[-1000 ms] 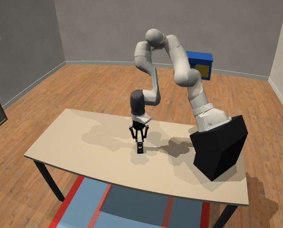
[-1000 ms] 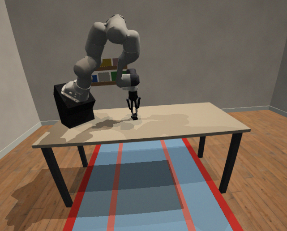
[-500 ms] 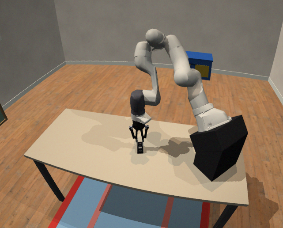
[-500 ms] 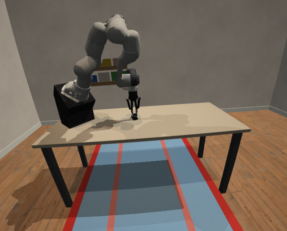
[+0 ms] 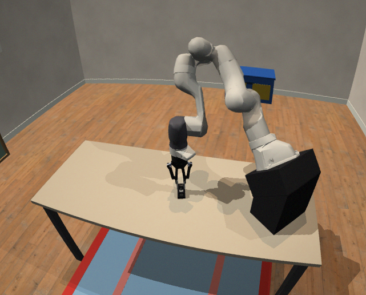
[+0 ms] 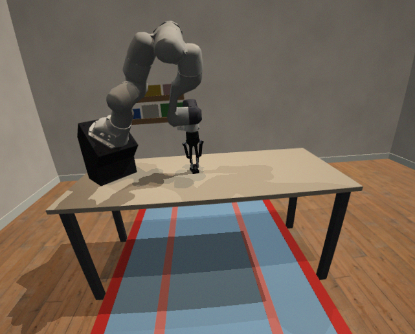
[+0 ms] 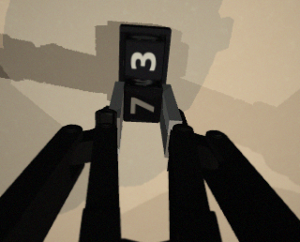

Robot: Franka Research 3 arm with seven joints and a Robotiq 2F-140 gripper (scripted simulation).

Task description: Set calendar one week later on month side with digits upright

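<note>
My gripper is now 60 mm above the black tray and 20 mm to the right of it.
</note>
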